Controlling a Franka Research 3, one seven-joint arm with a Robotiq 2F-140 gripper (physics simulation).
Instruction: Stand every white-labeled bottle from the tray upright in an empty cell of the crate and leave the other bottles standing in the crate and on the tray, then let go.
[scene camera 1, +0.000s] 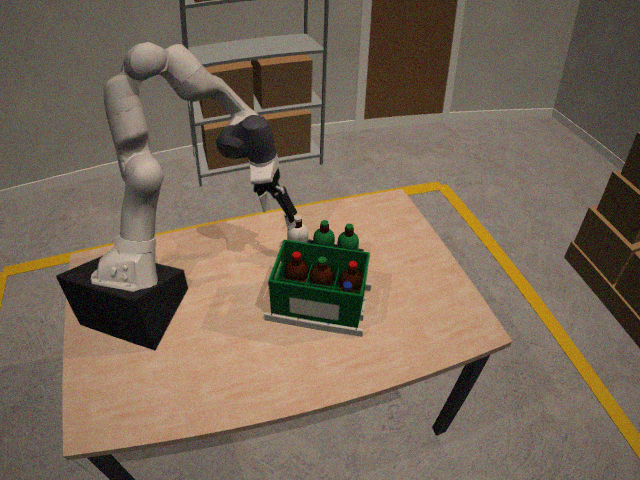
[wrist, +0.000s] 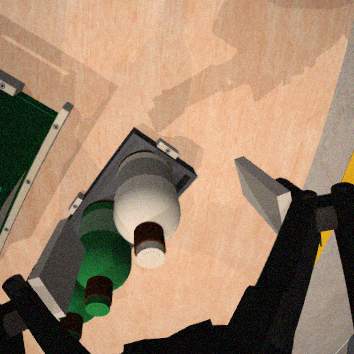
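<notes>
There's a white-labeled bottle (wrist: 146, 211) that I can see, and my gripper (scene camera 1: 279, 218) is visible too. You'd also find the gripper in the wrist view (wrist: 155, 206).
</notes>
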